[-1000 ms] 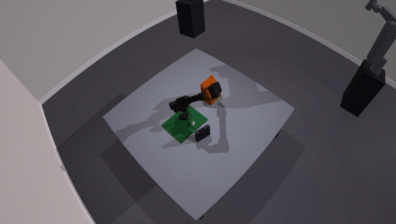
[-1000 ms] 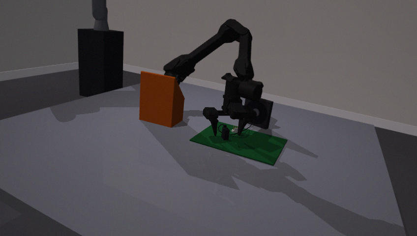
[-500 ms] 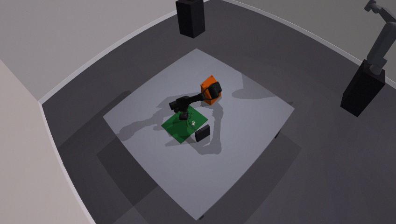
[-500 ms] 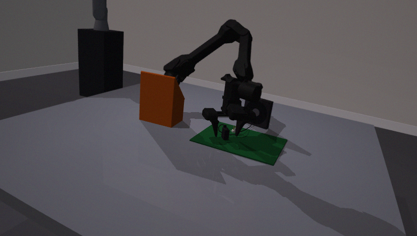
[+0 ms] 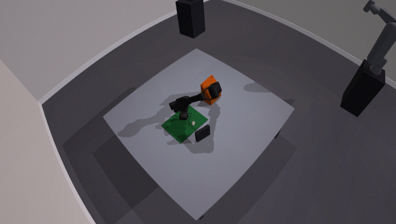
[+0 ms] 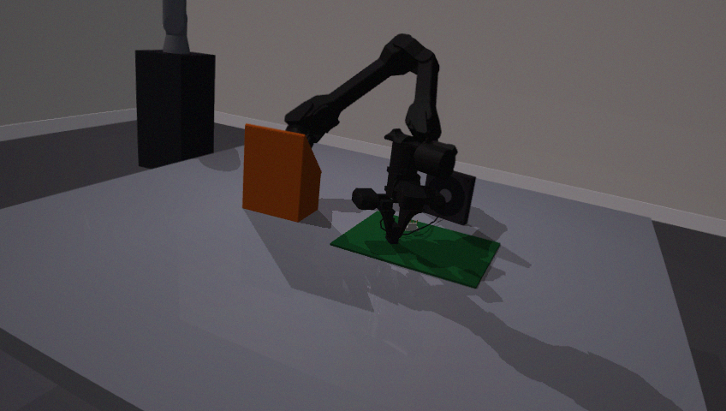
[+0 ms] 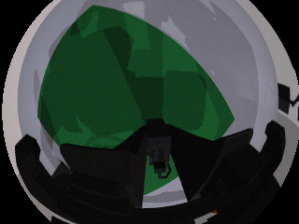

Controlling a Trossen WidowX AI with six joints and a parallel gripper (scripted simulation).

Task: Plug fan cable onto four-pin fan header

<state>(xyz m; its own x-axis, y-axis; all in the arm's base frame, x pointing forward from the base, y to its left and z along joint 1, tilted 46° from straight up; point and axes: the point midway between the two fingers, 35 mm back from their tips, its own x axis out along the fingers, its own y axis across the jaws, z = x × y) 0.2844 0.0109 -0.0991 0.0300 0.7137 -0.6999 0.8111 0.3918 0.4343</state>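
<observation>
Now: the green board 5 cm ahead of my gripper tip, 3 cm to the left of it and 3 cm below it. Round my gripper tip: dark plug 1 cm behind, 1 cm to the left, 1 cm above; then black fan 6 cm ahead, 23 cm to the left, 4 cm above.
</observation>
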